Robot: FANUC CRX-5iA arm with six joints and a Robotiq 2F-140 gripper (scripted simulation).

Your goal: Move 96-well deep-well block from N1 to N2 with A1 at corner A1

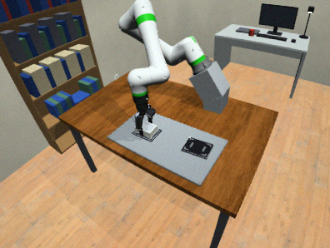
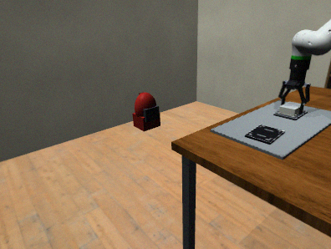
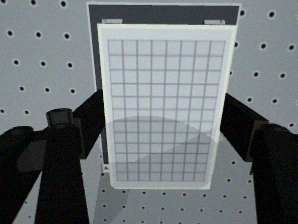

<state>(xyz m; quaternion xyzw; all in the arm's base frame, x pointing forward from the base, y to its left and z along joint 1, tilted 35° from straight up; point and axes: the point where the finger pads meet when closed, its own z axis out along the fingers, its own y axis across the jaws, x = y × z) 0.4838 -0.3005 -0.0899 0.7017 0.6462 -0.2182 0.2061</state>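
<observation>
My hand is 1 cm above the white 96-well deep-well block. The rest, counted from my hand: A1 corner mark: 7 cm to the right, 6 cm behind, 3 cm below; plate nest N2: 3 cm below.
</observation>
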